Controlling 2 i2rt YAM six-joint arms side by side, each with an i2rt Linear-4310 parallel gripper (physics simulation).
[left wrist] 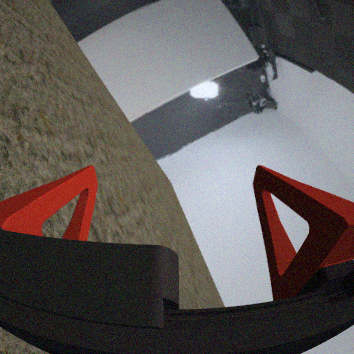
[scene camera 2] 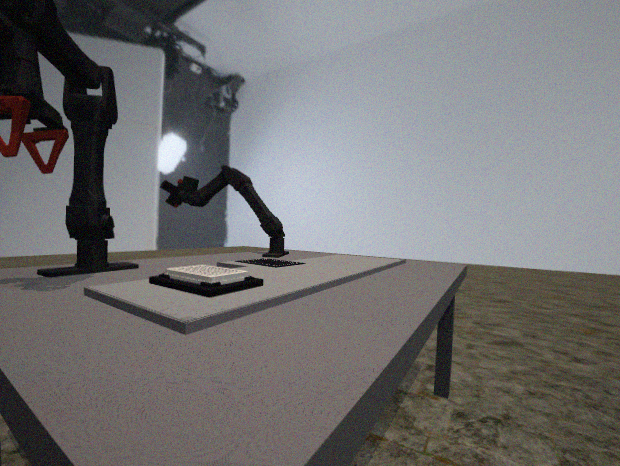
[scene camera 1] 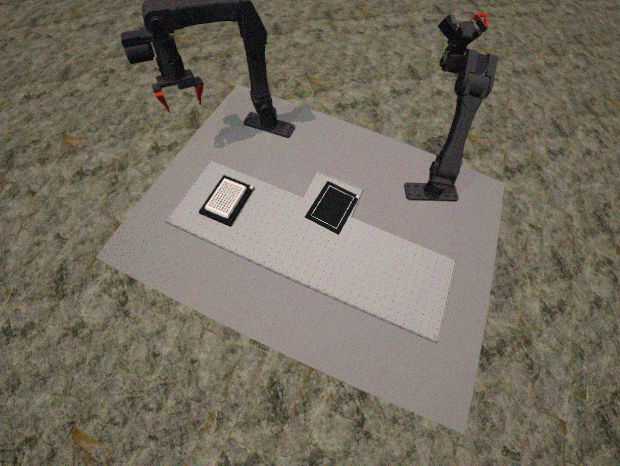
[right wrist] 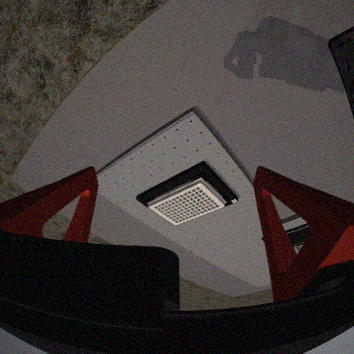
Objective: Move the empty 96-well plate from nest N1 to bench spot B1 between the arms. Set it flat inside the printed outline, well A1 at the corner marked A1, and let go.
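Pixels of known places: left gripper, between the fingertips: (left wrist: 174, 174) (scene camera 1: 476, 22); right gripper, between the fingertips: (scene camera 2: 30, 165) (scene camera 1: 185, 108) (right wrist: 175, 174); left arm's base, origin of its link: (scene camera 2: 276, 255) (scene camera 1: 430, 192); right arm's base, origin of its link: (scene camera 2: 92, 270) (scene camera 1: 269, 125).
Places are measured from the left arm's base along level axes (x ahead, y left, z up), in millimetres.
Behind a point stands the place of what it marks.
Observation:
The white 96-well plate (scene camera 1: 226, 197) @[x 62, y -728, z 37 mm] (scene camera 2: 206, 273) @[x 76, y -762, z 39 mm] (right wrist: 187, 202) @[x 47, y -735, z 39 mm] sits flat in the black nest N1 (scene camera 1: 217, 218) @[x 134, y -751, z 25 mm] (scene camera 2: 208, 289) @[x 108, y -815, z 25 mm] (right wrist: 170, 185) @[x 36, y -776, z 25 mm], at the left end of the pegboard in scene camera 1. The bench spot B1 (scene camera 1: 332, 206) @[x 77, y -374, z 15 mm] (scene camera 2: 270, 262) @[x 80, y -382, z 15 mm] is a black pad with a white printed outline; a small white mark is at its upper right corner in scene camera 1. My right gripper (scene camera 1: 185, 107) @[x -169, y -856, z 201 mm] (right wrist: 175, 174) @[x -169, y -856, z 201 mm] is open and empty, high above the table and apart from the plate. My left gripper (left wrist: 174, 174) @[x -629, y 208, z 295 mm] is open and empty, raised and facing away from the table.
A light perforated board (scene camera 1: 380, 270) @[x 302, y -234, z 13 mm] (scene camera 2: 165, 305) @[x 77, y -872, z 13 mm] bears the nest and the pad on the grey table (scene camera 1: 280, 320) @[x 449, y -540, z 0 mm] (scene camera 2: 225, 390) @[x 226, y -1019, z 0 mm]. The right arm's base (scene camera 1: 269, 125) @[x -273, y -604, z 30 mm] stands behind the board, and the left arm's base (scene camera 1: 421, 191) @[x 3, y -41, z 10 mm] stands behind its right part in scene camera 1.

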